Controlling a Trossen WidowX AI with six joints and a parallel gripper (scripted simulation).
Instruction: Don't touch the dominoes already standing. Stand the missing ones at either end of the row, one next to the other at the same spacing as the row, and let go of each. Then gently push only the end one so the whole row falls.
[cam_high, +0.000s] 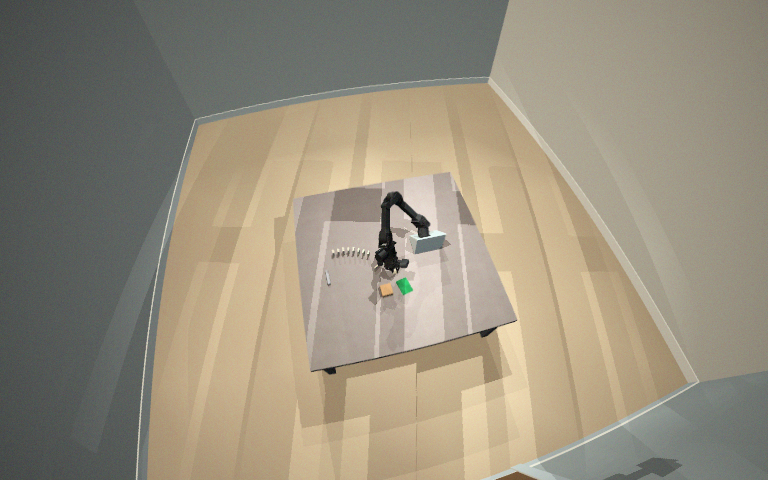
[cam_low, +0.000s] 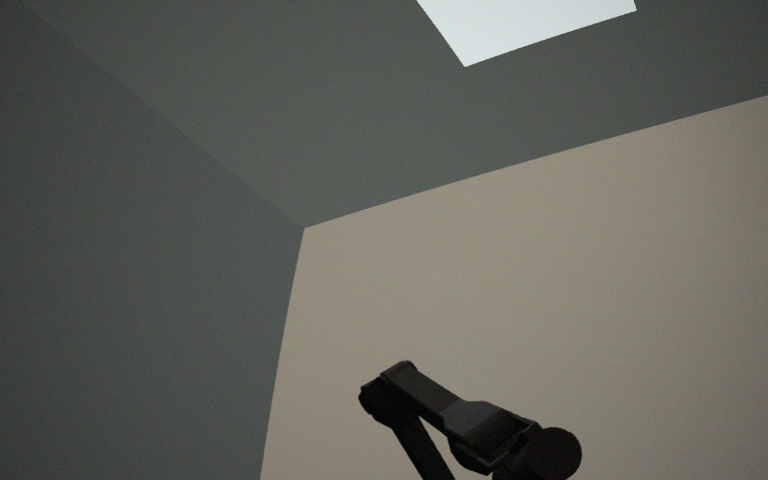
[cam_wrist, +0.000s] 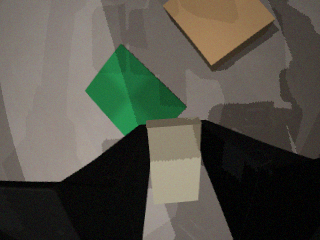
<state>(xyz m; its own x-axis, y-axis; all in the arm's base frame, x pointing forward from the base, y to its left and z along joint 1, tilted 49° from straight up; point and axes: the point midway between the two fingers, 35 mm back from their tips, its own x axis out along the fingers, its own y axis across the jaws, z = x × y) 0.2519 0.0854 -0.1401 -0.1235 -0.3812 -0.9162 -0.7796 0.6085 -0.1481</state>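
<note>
Now: gripper tip 5 cm past the green flat tile, 6 cm to the right of it and 10 cm above it.
</note>
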